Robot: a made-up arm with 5 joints. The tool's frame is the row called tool.
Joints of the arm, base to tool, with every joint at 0 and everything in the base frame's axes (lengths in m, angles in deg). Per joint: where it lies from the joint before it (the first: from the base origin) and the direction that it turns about. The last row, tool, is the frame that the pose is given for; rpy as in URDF.
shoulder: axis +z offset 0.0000 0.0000 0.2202
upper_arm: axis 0 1 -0.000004 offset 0.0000 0.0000 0.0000
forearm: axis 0 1 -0.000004 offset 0.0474 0.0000 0.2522
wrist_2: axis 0 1 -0.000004 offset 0.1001 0.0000 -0.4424
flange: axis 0 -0.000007 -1 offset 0.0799 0.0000 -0.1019
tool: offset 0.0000 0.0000 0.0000 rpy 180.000 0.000 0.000
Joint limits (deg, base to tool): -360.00..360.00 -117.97..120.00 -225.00..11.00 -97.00..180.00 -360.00..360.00
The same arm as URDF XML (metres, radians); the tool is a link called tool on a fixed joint. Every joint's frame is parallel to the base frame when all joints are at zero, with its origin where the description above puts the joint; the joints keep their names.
<robot name="arm">
  <joint name="tool_joint" type="fixed">
    <parent link="link5"/>
    <child link="tool"/>
    <origin xyz="0 0 0" rpy="3.1416 0 0"/>
  </joint>
  <joint name="flange" type="revolute">
    <parent link="link4"/>
    <child link="link5"/>
    <origin xyz="0.0799 0 -0.1019"/>
    <axis xyz="0 0 -1"/>
    <limit lower="-6.2832" upper="6.2832"/>
  </joint>
  <joint name="wrist_2" type="revolute">
    <parent link="link3"/>
    <child link="link4"/>
    <origin xyz="0.1001 0 -0.4424"/>
    <axis xyz="0 1 0"/>
    <limit lower="-1.693" upper="3.1416"/>
  </joint>
  <joint name="forearm" type="revolute">
    <parent link="link2"/>
    <child link="link3"/>
    <origin xyz="0.0474 0 0.2522"/>
    <axis xyz="0 1 0"/>
    <limit lower="-3.927" upper="0.192"/>
  </joint>
  <joint name="upper_arm" type="revolute">
    <parent link="link1"/>
    <child link="link2"/>
    <origin xyz="0 0 0"/>
    <axis xyz="0 1 0"/>
    <limit lower="-2.059" upper="2.0944"/>
  </joint>
  <joint name="shoulder" type="revolute">
    <parent link="base_link"/>
    <child link="link1"/>
    <origin xyz="0 0 0.2202"/>
    <axis xyz="0 0 1"/>
    <limit lower="-6.2832" upper="6.2832"/>
  </joint>
  <link name="base_link"/>
  <link name="link1"/>
  <link name="link2"/>
  <link name="link3"/>
  <link name="link4"/>
  <link name="link5"/>
  <link name="tool"/>
</robot>

